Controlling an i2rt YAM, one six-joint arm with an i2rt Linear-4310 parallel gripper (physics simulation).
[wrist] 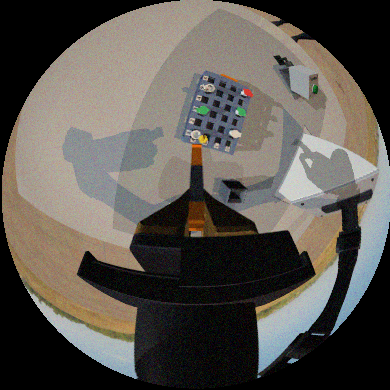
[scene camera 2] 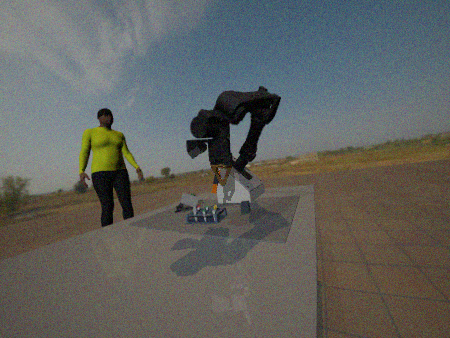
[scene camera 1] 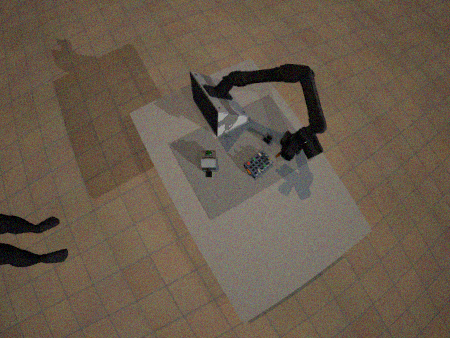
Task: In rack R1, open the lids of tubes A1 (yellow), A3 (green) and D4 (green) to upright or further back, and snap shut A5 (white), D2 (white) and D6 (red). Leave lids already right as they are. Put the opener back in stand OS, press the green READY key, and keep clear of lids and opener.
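Places are measured from the arm's base along level axes (x ahead, y left, z up), in millimetres.
Pixels of known places: gripper, fingertip midpoint: point(wrist: 195, 193) point(scene camera 2: 222, 184) point(scene camera 1: 282, 149); arm's base at its link origin: point(wrist: 348, 200) point(scene camera 2: 237, 168) point(scene camera 1: 218, 93).
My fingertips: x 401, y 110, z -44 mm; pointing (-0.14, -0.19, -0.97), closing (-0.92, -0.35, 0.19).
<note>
For each thing: its top centre in the pictures, then the offset to it from my fingertips.
- blue rack R1 at its top centre: point(wrist: 228, 106) point(scene camera 2: 203, 204) point(scene camera 1: 259, 161) 105 mm right, 22 mm back, 68 mm down
- A1 at its top centre: point(wrist: 203, 138) 48 mm right, 7 mm back, 68 mm down
- A3 at its top centre: point(wrist: 202, 109) 89 mm right, 6 mm ahead, 85 mm down
- D4 at its top centre: point(wrist: 241, 111) 114 mm right, 50 mm back, 85 mm down
- A5 at its top centre: point(wrist: 207, 85) 121 mm right, 17 mm ahead, 69 mm down
- D2 at its top centre: point(wrist: 235, 133) 76 mm right, 55 mm back, 85 mm down
- D6 at its top centre: point(wrist: 248, 92) 152 mm right, 47 mm back, 81 mm down
- orange opener at its top centre: point(wrist: 210, 207) point(scene camera 2: 214, 169) point(scene camera 1: 283, 149) 18 mm right, 10 mm ahead, 54 mm up
The blue rack R1 point(scene camera 1: 254, 169) point(scene camera 2: 217, 216) point(wrist: 215, 125) stands on the grey mat. In the wrist view the yellow lid of A1 point(wrist: 202, 138) lies beside its pale tube mouth point(wrist: 195, 134). The green lids of A3 point(wrist: 202, 109) and D4 point(wrist: 240, 111), the white lids of A5 point(wrist: 209, 87) and D2 point(wrist: 235, 133) and the red lid of D6 point(wrist: 247, 92) also show, but I cannot tell their angles. My gripper point(scene camera 1: 283, 151) point(scene camera 2: 221, 175) point(wrist: 195, 193) is shut on the orange opener point(scene camera 1: 278, 154) point(scene camera 2: 214, 188) point(wrist: 196, 156). The opener's tip hangs just short of A1, above the rack's edge.
The dark stand OS point(scene camera 1: 268, 139) point(scene camera 2: 245, 207) point(wrist: 232, 191) is empty beside the rack. The key box with the green READY key point(scene camera 1: 209, 153) point(wrist: 314, 88) stands beyond it. A white wedge-shaped base point(scene camera 1: 228, 121) point(scene camera 2: 234, 190) point(wrist: 327, 174) carries the arm. A person point(scene camera 2: 107, 163) stands off the table.
</note>
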